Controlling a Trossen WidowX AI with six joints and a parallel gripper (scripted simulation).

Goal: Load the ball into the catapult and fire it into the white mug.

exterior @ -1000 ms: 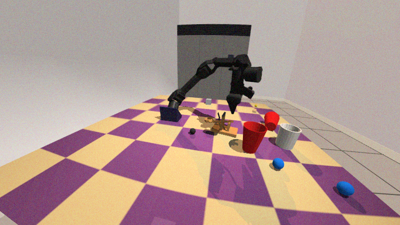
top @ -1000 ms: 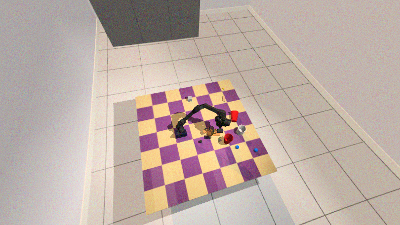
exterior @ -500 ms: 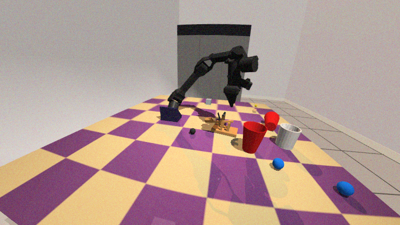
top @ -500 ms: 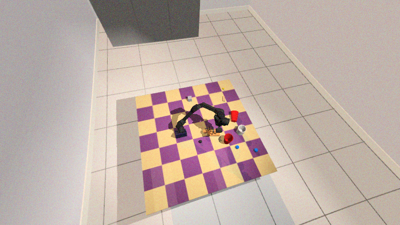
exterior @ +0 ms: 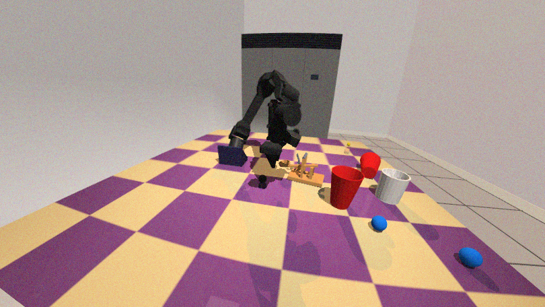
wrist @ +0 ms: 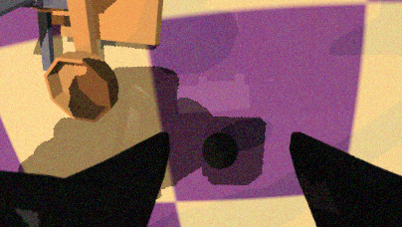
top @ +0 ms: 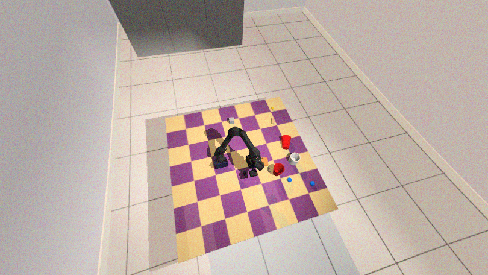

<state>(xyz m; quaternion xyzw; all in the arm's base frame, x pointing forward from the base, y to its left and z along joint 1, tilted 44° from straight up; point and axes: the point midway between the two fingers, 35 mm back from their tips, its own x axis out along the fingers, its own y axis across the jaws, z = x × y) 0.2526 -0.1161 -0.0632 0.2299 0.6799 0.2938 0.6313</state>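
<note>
My gripper tip is 70 mm above the black ball and 50 mm past it. From my gripper tip the other things lie so: wooden catapult: 110 mm to the left, 80 mm ahead, 40 mm below; white mug: 420 mm ahead, 60 mm to the left, 60 mm below; grey cube: 580 mm to the left, 100 mm behind, 60 mm below.
</note>
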